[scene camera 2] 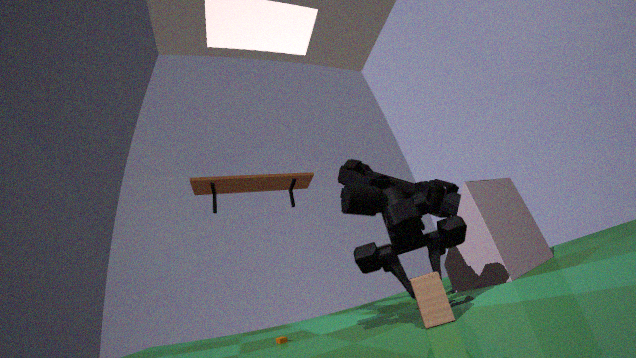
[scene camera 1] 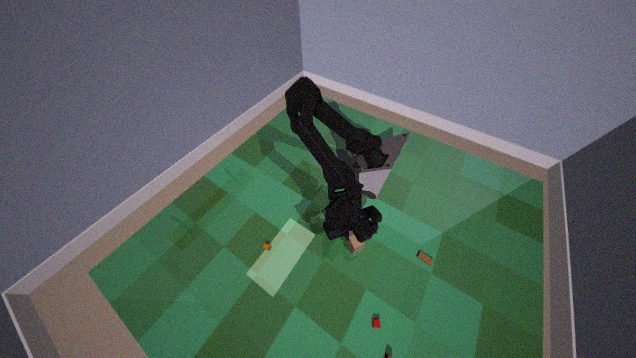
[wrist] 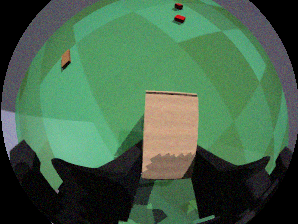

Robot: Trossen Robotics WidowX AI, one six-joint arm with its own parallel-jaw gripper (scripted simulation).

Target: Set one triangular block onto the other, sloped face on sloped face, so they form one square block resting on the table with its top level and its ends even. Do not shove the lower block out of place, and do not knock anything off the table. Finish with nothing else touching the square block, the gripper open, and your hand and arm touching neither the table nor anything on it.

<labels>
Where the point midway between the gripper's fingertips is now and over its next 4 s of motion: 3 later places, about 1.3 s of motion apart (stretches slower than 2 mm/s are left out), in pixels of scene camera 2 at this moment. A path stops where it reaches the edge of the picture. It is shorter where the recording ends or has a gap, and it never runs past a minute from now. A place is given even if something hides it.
My gripper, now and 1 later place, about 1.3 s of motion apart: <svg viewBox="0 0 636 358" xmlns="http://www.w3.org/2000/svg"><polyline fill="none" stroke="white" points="427,294 405,236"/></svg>
</labels>
